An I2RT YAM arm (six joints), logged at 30 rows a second.
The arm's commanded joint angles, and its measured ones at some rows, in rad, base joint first. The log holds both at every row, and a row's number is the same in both.
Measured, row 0: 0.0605, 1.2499, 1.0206, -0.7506, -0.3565, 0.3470
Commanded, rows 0 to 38: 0.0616, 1.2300, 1.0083, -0.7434, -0.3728, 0.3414; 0.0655, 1.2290, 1.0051, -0.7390, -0.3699, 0.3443; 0.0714, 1.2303, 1.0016, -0.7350, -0.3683, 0.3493; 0.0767, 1.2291, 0.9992, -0.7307, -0.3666, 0.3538; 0.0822, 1.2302, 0.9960, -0.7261, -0.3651, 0.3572; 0.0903, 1.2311, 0.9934, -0.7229, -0.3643, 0.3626; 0.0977, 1.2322, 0.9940, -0.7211, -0.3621, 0.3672; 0.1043, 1.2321, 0.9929, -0.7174, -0.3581, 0.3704; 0.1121, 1.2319, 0.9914, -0.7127, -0.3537, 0.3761; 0.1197, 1.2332, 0.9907, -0.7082, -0.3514, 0.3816; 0.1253, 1.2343, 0.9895, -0.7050, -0.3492, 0.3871; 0.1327, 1.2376, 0.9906, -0.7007, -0.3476, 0.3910; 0.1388, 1.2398, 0.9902, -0.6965, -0.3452, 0.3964; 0.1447, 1.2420, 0.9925, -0.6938, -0.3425, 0.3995; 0.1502, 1.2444, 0.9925, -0.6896, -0.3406, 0.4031; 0.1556, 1.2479, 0.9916, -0.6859, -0.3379, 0.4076; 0.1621, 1.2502, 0.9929, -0.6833, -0.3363, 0.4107; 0.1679, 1.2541, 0.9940, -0.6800, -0.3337, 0.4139; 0.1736, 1.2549, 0.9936, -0.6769, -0.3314, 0.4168; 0.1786, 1.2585, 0.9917, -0.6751, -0.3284, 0.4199; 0.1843, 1.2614, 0.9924, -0.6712, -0.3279, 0.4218; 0.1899, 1.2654, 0.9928, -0.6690, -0.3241, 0.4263; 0.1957, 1.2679, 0.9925, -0.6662, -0.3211, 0.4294; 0.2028, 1.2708, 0.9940, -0.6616, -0.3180, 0.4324; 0.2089, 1.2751, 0.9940, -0.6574, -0.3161, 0.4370; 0.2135, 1.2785, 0.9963, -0.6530, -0.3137, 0.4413; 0.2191, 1.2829, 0.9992, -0.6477, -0.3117, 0.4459; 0.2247, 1.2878, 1.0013, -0.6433, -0.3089, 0.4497; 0.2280, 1.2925, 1.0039, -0.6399, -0.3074, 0.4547; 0.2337, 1.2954, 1.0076, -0.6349, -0.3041, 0.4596; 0.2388, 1.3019, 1.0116, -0.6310, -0.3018, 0.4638; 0.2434, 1.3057, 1.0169, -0.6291, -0.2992, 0.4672; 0.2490, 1.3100, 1.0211, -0.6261, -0.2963, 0.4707; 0.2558, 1.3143, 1.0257, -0.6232, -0.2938, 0.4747; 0.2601, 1.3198, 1.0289, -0.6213, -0.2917, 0.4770; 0.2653, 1.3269, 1.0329, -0.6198, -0.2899, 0.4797; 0.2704, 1.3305, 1.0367, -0.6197, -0.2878, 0.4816; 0.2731, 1.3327, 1.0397, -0.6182, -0.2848, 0.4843; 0.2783, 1.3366, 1.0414, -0.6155, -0.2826, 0.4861
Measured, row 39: 0.2661, 1.3243, 1.0100, -0.6270, -0.3054, 0.4694
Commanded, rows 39 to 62: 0.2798, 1.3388, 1.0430, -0.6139, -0.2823, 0.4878; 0.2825, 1.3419, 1.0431, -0.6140, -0.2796, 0.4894; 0.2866, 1.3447, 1.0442, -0.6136, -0.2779, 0.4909; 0.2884, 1.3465, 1.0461, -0.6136, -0.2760, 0.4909; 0.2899, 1.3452, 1.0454, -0.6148, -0.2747, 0.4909; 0.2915, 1.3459, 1.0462, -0.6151, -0.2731, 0.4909; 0.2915, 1.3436, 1.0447, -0.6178, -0.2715, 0.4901; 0.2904, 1.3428, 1.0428, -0.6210, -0.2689, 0.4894; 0.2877, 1.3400, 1.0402, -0.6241, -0.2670, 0.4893; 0.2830, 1.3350, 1.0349, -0.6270, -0.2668, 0.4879; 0.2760, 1.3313, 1.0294, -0.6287, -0.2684, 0.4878; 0.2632, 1.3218, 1.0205, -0.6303, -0.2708, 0.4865; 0.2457, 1.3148, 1.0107, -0.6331, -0.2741, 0.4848; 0.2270, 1.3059, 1.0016, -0.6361, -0.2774, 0.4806; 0.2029, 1.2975, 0.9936, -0.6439, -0.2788, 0.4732; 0.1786, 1.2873, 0.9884, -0.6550, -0.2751, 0.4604; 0.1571, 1.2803, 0.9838, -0.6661, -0.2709, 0.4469; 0.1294, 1.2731, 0.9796, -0.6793, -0.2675, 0.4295; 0.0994, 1.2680, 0.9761, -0.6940, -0.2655, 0.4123; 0.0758, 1.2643, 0.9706, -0.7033, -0.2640, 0.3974; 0.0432, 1.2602, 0.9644, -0.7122, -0.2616, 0.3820; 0.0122, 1.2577, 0.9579, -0.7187, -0.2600, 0.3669; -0.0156, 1.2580, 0.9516, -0.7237, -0.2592, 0.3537; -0.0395, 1.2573, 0.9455, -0.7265, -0.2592, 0.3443
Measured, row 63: 0.0051, 1.2705, 0.9764, -0.6727, -0.2737, 0.4053
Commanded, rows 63 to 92: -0.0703, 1.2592, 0.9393, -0.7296, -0.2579, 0.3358; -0.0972, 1.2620, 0.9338, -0.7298, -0.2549, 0.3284; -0.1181, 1.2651, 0.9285, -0.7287, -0.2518, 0.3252; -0.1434, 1.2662, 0.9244, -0.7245, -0.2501, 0.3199; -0.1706, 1.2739, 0.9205, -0.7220, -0.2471, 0.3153; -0.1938, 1.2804, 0.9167, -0.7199, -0.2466, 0.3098; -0.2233, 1.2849, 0.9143, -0.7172, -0.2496, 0.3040; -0.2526, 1.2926, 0.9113, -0.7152, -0.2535, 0.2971; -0.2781, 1.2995, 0.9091, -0.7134, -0.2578, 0.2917; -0.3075, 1.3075, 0.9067, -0.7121, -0.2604, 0.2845; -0.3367, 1.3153, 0.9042, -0.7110, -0.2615, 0.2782; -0.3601, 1.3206, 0.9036, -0.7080, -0.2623, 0.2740; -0.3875, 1.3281, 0.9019, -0.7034, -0.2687, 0.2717; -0.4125, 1.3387, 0.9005, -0.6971, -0.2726, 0.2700; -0.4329, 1.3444, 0.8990, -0.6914, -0.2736, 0.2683; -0.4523, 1.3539, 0.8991, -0.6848, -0.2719, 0.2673; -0.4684, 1.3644, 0.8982, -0.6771, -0.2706, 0.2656; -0.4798, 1.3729, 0.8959, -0.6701, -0.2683, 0.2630; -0.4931, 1.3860, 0.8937, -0.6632, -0.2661, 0.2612; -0.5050, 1.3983, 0.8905, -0.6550, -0.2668, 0.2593; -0.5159, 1.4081, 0.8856, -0.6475, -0.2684, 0.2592; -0.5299, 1.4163, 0.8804, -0.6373, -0.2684, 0.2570; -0.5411, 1.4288, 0.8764, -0.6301, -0.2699, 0.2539; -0.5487, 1.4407, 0.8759, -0.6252, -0.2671, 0.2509; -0.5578, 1.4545, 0.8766, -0.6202, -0.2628, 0.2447; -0.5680, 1.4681, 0.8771, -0.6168, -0.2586, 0.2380; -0.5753, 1.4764, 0.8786, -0.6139, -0.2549, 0.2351; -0.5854, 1.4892, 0.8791, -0.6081, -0.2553, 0.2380; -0.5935, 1.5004, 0.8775, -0.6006, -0.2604, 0.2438; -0.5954, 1.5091, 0.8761, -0.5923, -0.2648, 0.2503
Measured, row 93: -0.5819, 1.4887, 0.8909, -0.6178, -0.2619, 0.2646
